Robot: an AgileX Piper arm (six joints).
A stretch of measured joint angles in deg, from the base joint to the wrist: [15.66, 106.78, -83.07, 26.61, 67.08, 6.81]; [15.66, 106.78, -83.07, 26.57, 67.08, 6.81]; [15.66, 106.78, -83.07, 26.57, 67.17, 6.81]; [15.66, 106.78, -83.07, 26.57, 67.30, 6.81]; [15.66, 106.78, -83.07, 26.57, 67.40, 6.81]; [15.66, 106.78, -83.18, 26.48, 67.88, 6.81]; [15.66, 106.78, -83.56, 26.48, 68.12, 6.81]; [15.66, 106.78, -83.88, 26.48, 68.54, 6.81]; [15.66, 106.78, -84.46, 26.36, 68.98, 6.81]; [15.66, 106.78, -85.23, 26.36, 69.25, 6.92]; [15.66, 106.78, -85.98, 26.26, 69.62, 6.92]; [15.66, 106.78, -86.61, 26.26, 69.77, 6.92]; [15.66, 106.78, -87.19, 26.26, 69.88, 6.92]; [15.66, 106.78, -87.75, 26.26, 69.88, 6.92]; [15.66, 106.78, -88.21, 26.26, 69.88, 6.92]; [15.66, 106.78, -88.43, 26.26, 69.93, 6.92]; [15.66, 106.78, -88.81, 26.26, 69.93, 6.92]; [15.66, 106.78, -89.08, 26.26, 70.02, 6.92]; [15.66, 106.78, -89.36, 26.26, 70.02, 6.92]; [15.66, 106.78, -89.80, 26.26, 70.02, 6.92]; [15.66, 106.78, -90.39, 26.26, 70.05, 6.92]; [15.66, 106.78, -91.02, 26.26, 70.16, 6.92]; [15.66, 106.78, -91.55, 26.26, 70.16, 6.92]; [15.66, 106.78, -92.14, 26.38, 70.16, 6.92]
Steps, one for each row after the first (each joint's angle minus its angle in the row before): [0.00, 0.00, 0.00, -0.04, 0.00, 0.00]; [0.00, 0.00, 0.00, 0.00, 0.09, 0.00]; [0.00, 0.00, 0.00, 0.00, 0.13, 0.00]; [0.00, 0.00, 0.00, 0.00, 0.10, 0.00]; [0.00, 0.00, -0.11, -0.09, 0.48, 0.00]; [0.00, 0.00, -0.38, 0.00, 0.24, 0.00]; [0.00, 0.00, -0.32, 0.00, 0.42, 0.00]; [0.00, 0.00, -0.58, -0.12, 0.44, 0.00]; [0.00, 0.00, -0.77, 0.00, 0.27, 0.11]; [0.00, 0.00, -0.75, -0.10, 0.37, 0.00]; [0.00, 0.00, -0.63, 0.00, 0.15, 0.00]; [0.00, 0.00, -0.58, 0.00, 0.11, 0.00]; [0.00, 0.00, -0.56, 0.00, 0.00, 0.00]; [0.00, 0.00, -0.46, 0.00, 0.00, 0.00]; [0.00, 0.00, -0.22, 0.00, 0.05, 0.00]; [0.00, 0.00, -0.38, 0.00, 0.00, 0.00]; [0.00, 0.00, -0.27, 0.00, 0.09, 0.00]; [0.00, 0.00, -0.28, 0.00, 0.00, 0.00]; [0.00, 0.00, -0.44, 0.00, 0.00, 0.00]; [0.00, 0.00, -0.59, 0.00, 0.03, 0.00]; [0.00, 0.00, -0.63, 0.00, 0.11, 0.00]; [0.00, 0.00, -0.53, 0.00, 0.00, 0.00]; [0.00, 0.00, -0.59, 0.12, 0.00, 0.00]
